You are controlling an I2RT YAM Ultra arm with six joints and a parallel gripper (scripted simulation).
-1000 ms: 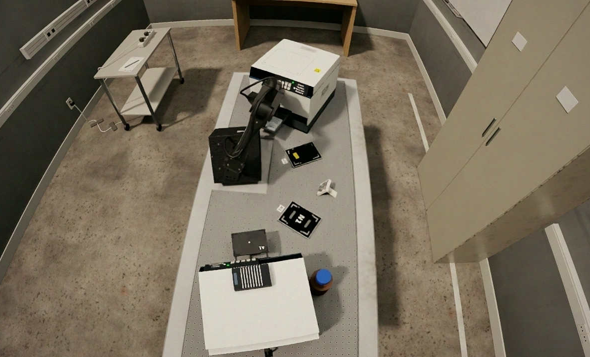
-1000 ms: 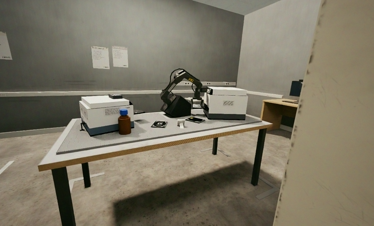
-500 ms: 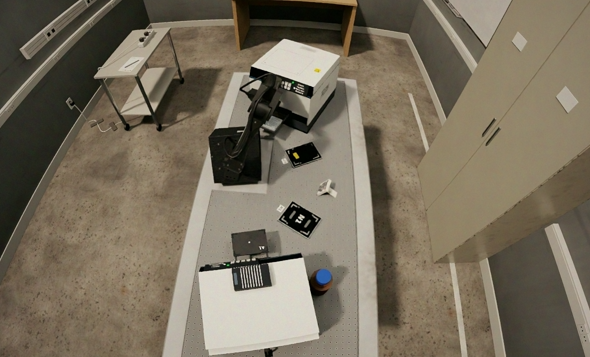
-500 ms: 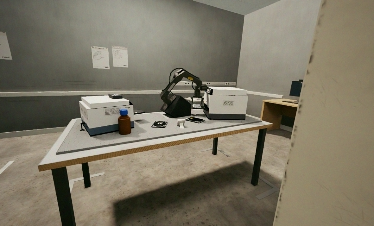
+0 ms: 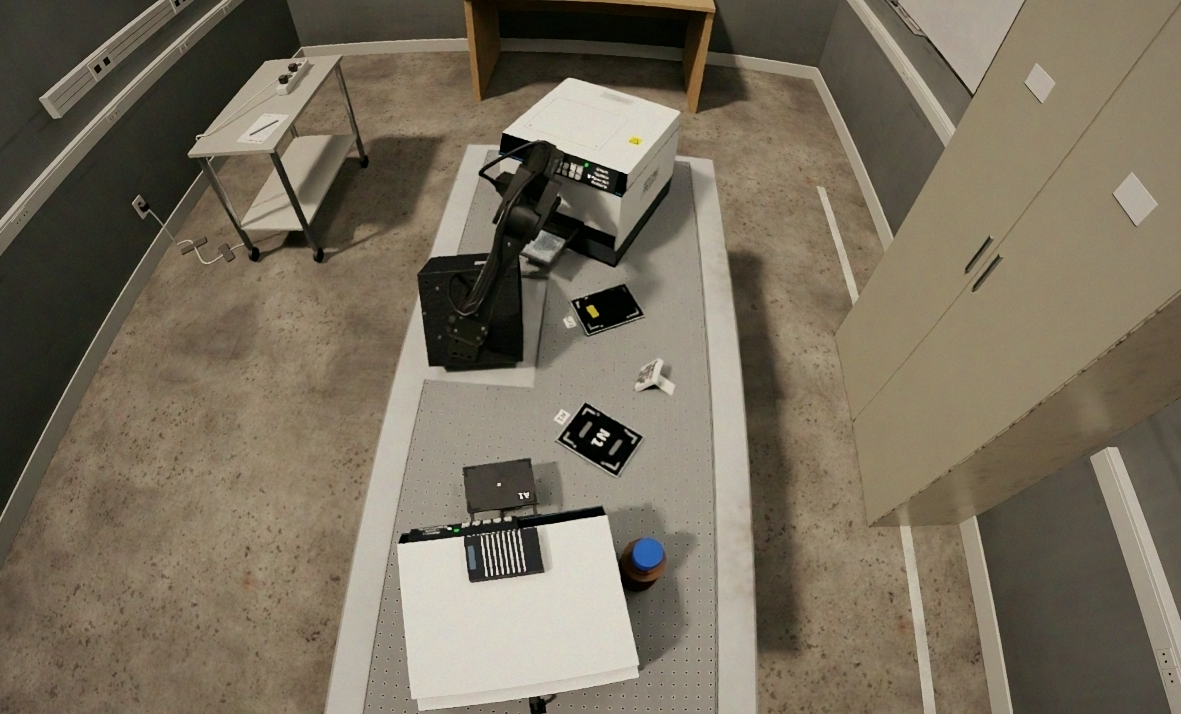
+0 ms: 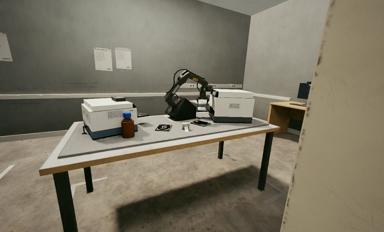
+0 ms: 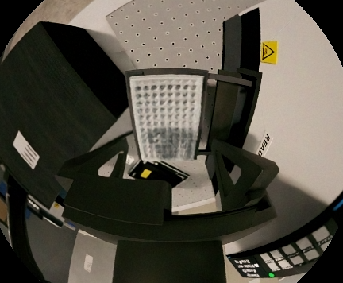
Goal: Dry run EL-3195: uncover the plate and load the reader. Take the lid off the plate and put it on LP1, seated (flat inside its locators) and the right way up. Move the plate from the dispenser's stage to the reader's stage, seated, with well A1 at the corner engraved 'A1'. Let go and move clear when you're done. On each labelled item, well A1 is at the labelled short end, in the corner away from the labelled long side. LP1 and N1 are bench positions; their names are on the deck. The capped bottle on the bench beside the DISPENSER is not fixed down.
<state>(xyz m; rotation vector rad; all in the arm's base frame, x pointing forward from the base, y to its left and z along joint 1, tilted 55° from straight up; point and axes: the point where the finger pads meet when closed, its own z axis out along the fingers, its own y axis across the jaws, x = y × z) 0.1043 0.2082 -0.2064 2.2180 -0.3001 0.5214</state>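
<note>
Now: the well plate 5 cm below my hand. The rest, counted from my hand: blue-capped bottle (79 cm to the right, 31 cm ahead, 4 cm below); then black plate (20 cm ahead, 14 cm below, 12 cm to the right).
</note>
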